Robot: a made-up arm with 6 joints. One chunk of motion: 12 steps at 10 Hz.
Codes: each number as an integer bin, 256 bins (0 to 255) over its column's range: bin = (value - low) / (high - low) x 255, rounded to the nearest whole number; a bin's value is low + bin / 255 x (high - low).
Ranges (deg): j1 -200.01..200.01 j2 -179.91..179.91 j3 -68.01..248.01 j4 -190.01..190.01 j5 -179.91..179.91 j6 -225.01..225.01
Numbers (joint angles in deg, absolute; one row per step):
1: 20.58 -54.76 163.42 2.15 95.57 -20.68
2: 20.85 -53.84 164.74 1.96 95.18 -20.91
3: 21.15 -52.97 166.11 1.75 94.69 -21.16
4: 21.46 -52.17 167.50 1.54 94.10 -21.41
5: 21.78 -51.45 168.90 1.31 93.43 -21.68
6: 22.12 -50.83 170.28 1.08 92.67 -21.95
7: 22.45 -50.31 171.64 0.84 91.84 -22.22
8: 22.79 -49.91 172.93 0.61 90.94 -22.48
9: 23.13 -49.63 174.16 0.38 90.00 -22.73
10: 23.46 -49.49 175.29 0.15 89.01 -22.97
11: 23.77 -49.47 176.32 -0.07 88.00 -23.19
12: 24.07 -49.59 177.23 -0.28 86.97 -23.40
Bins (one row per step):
1: 141 89 187 129 195 116
2: 141 89 188 129 195 116
3: 141 90 189 129 195 116
4: 141 91 190 129 194 115
5: 141 91 191 128 194 115
6: 142 91 192 128 193 115
7: 142 92 193 128 193 115
8: 142 92 194 128 192 115
9: 142 92 195 128 191 115
10: 142 92 196 128 191 114
11: 143 92 197 127 190 114
12: 143 92 198 127 189 114

